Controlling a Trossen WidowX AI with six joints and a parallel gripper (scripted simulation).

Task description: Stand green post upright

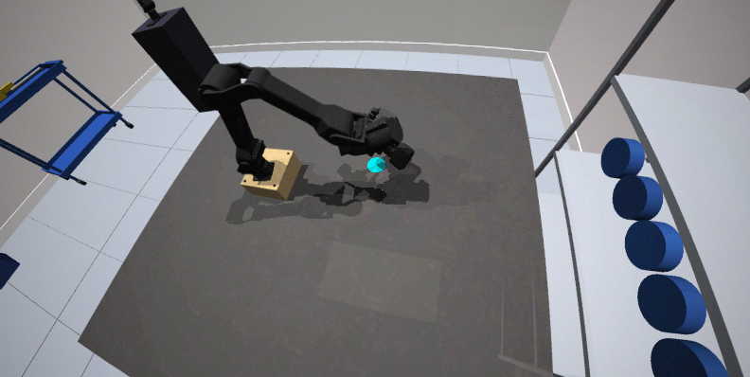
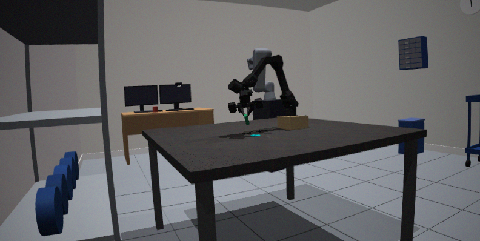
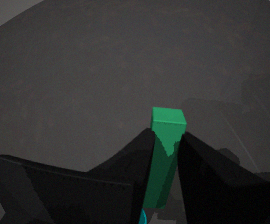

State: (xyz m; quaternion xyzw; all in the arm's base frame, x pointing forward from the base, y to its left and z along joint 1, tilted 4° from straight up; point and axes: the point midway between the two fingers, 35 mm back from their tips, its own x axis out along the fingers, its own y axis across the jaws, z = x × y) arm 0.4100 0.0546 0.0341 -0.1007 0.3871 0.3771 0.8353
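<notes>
The green post lies 20 mm below my gripper tip, 10 mm to the right of it and 10 mm behind it. The rest, counted from my gripper tip: cyan circle: 110 mm below, 70 mm behind, 20 mm to the right.
</notes>
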